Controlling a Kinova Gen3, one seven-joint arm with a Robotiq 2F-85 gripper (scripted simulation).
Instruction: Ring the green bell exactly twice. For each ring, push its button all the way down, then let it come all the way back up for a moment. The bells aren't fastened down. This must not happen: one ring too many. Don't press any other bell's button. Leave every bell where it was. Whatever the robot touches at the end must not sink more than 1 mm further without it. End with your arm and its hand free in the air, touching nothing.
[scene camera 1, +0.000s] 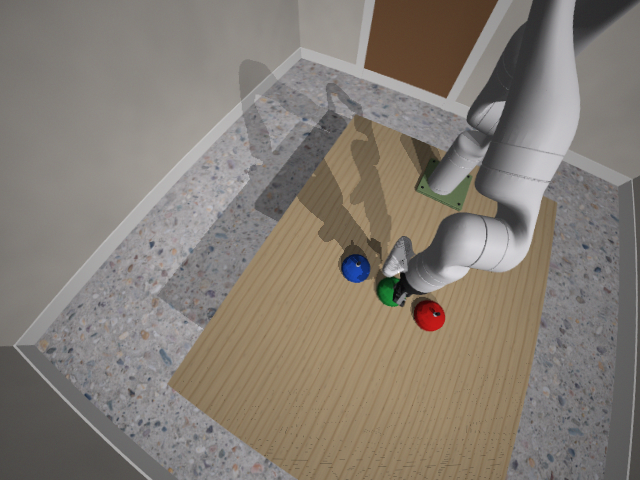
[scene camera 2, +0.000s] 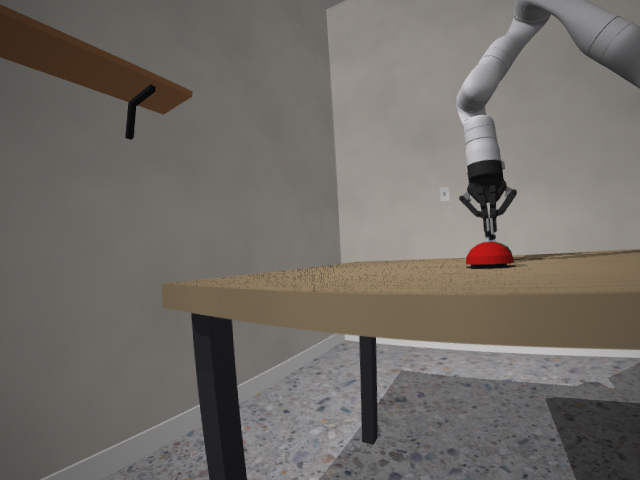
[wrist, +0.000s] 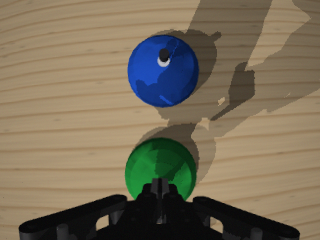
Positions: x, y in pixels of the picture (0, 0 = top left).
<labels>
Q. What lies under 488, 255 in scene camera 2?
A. A red bell.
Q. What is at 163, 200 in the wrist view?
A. My gripper.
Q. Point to a red bell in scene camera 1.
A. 429, 315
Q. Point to my gripper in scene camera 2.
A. At 490, 235
</labels>
